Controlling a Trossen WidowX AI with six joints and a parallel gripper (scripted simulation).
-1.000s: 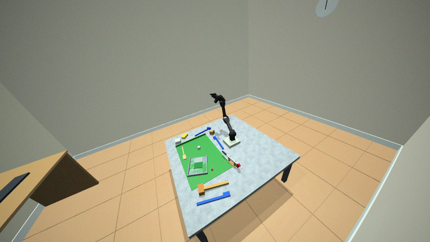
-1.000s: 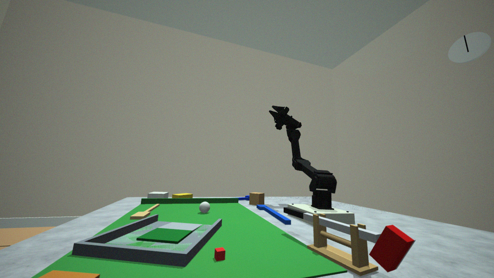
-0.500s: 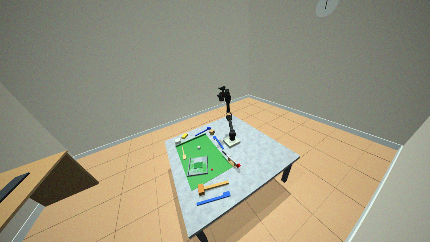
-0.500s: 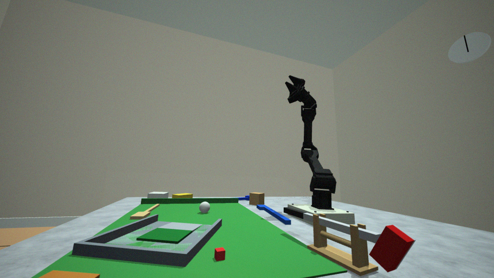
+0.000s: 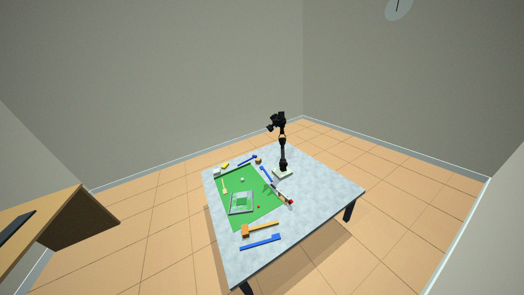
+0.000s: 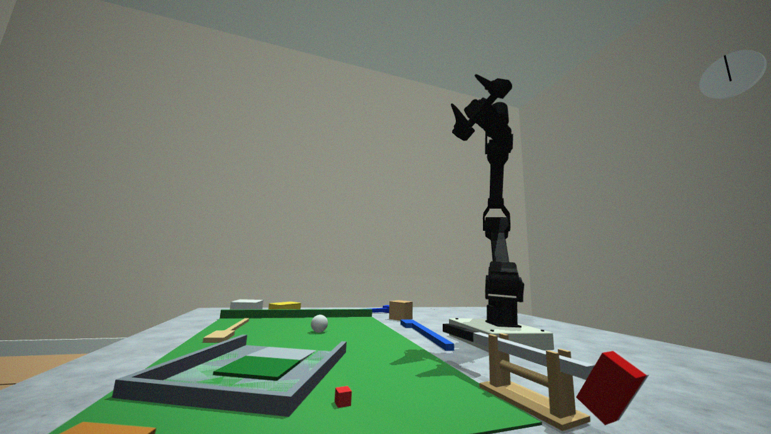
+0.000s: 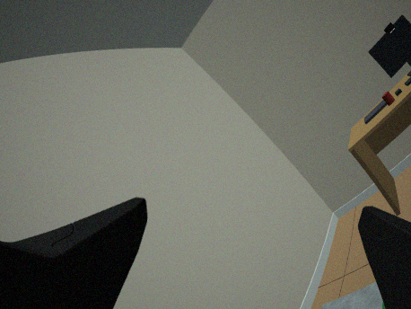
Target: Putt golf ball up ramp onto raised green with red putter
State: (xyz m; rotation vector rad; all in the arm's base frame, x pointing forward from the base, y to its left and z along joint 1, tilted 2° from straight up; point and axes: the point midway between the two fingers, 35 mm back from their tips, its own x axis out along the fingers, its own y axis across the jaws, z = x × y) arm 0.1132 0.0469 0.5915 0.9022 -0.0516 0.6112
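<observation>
My gripper tip is 59 cm above the red putter, 24 cm to the right of it and 4 cm short of it. Also, from my gripper tip: white golf ball 62 cm below, 34 cm ahead, 14 cm to the right; tan block 61 cm below, 38 cm to the right, 8 cm ahead; wooden rack 61 cm below, 26 cm to the left, 4 cm ahead.
</observation>
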